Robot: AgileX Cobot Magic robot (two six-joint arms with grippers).
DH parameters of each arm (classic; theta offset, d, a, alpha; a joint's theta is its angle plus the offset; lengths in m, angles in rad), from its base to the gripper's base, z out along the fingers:
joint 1: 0 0.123 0 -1.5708
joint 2: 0.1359 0 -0.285 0
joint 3: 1.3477 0 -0.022 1.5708
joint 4: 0 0.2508 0 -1.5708
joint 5: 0 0 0.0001 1.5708
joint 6: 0 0.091 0 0
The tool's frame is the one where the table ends.
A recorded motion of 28 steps. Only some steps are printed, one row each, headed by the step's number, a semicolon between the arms.
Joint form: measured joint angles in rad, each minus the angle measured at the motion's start. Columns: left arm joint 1, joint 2, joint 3, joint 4, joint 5, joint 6; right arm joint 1, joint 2, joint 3, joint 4, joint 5, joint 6.
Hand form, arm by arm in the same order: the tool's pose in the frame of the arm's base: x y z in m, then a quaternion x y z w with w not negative. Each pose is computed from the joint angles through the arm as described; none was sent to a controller.
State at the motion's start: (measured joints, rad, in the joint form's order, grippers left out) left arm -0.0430 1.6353 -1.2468 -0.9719 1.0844 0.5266; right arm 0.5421 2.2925 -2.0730 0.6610 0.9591 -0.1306
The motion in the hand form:
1: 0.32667 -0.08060 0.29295 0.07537 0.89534 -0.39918 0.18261; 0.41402 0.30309 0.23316 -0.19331 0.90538 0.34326 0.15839
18: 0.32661 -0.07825 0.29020 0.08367 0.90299 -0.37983 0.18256; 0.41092 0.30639 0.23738 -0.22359 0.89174 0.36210 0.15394
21: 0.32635 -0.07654 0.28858 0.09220 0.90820 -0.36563 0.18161; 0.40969 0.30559 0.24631 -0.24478 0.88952 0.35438 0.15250
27: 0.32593 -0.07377 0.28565 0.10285 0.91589 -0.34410 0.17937; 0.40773 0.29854 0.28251 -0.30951 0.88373 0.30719 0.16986
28: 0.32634 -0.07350 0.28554 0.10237 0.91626 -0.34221 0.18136; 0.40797 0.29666 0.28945 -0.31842 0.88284 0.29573 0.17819
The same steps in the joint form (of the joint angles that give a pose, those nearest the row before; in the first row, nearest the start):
1: 0.0000 0.0000 0.0000 0.0000 0.0000 0.0000; 0.0000 0.0000 0.0000 0.0044 0.0000 -0.0051
18: 0.0000 0.0000 0.0000 0.0441 -0.0082 0.0000; 0.0000 0.0036 -0.0149 0.0610 0.0352 -0.0820
21: 0.0000 0.0000 -0.0015 0.0777 -0.0098 0.0019; 0.0000 0.0036 -0.0547 0.0342 0.0845 -0.0860
27: 0.0000 0.0000 -0.0015 0.1282 -0.0141 0.0019; 0.0000 0.0037 -0.2179 -0.0960 0.2375 -0.0878
28: 0.0000 0.0000 -0.0015 0.1304 -0.0192 0.0019; 0.0000 0.0036 -0.2488 -0.1244 0.2567 -0.0878

